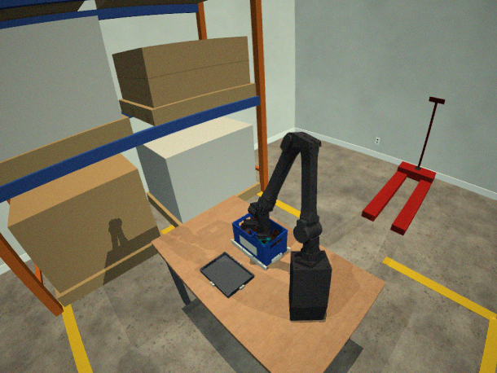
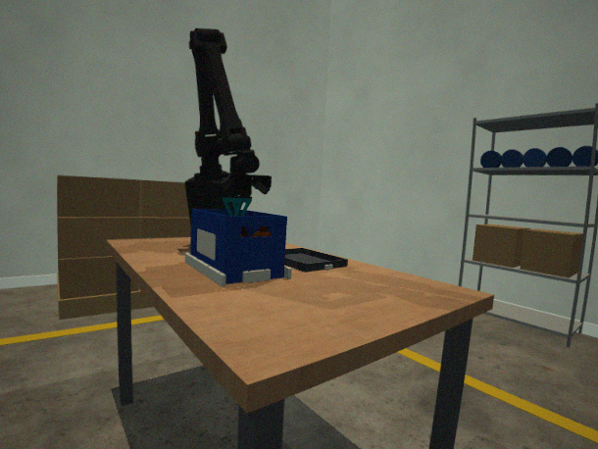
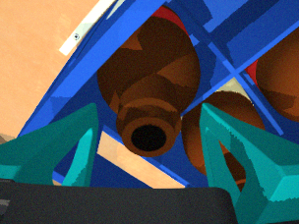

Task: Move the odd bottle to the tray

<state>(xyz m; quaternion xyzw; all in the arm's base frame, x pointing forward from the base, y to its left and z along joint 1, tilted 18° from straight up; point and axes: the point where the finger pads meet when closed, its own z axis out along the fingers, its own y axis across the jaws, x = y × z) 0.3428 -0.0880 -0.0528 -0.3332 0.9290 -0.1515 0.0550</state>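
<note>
My gripper is now 180 mm short of the bottle, 60 mm above it and 20 mm to the left of it. Round my hand: crate: 80 mm ahead, 70 mm below, 50 mm to the right; then dark tray: 230 mm to the left, 140 mm below, 90 mm ahead.
</note>
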